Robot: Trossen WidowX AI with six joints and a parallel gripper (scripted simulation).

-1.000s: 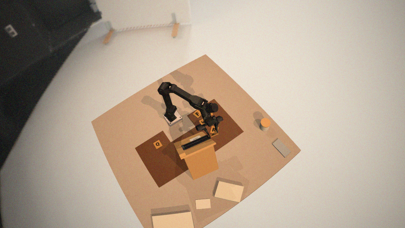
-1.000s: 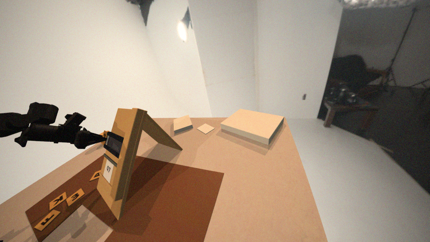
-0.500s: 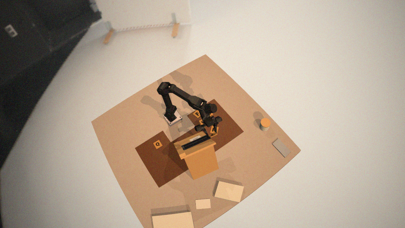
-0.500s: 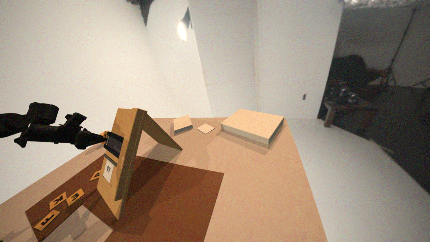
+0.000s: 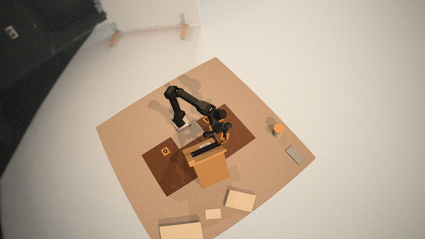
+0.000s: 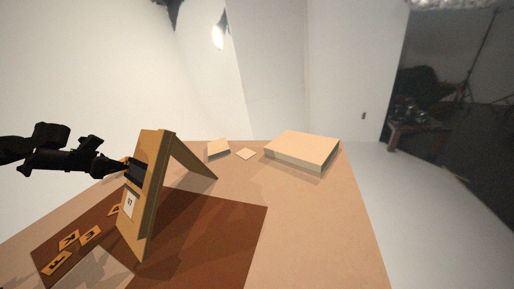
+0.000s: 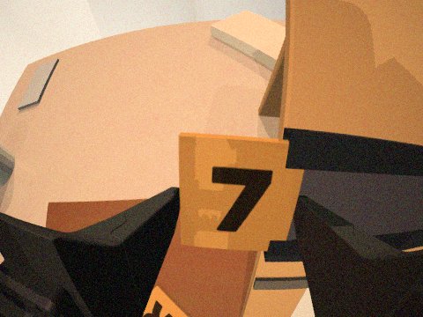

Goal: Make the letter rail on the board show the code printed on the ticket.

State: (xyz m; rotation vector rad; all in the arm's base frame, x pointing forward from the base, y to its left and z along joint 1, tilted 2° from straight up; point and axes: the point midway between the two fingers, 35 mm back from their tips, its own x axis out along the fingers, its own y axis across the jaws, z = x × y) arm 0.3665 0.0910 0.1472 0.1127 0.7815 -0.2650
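Now: gripper tip 90 mm past the white ticket, 80 mm to the left of it and 80 mm above it. From my gripper tip the other things lie so: large box (620 mm to the right, 320 mm ahead, 140 mm below); small card (350 mm to the right, 300 mm ahead, 160 mm below); grey block (390 mm ahead, 370 mm to the left, 160 mm below).
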